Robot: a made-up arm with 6 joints.
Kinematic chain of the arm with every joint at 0, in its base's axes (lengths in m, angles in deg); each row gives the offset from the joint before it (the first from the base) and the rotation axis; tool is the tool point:
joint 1: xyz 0 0 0.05 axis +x
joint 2: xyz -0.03 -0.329 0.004 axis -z
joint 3: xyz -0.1 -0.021 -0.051 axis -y
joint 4: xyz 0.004 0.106 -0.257 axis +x
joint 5: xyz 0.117 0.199 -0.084 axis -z
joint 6: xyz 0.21 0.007 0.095 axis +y
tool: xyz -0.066 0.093 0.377
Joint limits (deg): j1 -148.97..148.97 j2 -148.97..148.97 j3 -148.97..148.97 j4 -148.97..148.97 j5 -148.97..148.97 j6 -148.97..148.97
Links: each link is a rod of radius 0.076 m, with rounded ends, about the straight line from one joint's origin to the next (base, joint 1, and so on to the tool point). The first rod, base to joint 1, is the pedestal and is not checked.
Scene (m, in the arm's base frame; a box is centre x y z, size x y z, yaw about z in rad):
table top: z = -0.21
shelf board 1: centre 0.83 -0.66 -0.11 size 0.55 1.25 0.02 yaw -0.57
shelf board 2: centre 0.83 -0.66 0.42 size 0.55 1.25 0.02 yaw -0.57
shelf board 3: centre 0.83 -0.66 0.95 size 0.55 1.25 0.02 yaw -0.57
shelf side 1: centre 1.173 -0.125 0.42 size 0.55 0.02 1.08 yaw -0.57
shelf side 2: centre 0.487 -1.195 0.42 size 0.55 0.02 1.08 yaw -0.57
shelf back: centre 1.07 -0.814 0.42 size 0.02 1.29 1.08 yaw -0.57
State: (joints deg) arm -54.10 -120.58 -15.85 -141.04 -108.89 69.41
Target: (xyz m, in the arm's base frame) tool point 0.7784 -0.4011 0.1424
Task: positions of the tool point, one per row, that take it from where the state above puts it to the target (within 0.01 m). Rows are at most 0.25 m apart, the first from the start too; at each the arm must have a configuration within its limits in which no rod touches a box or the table.
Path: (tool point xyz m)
1: 0.6421 -0.8511 0.1224
2: 0.7497 -0.6395 0.1555
3: 0.7784 -0.4011 0.1425

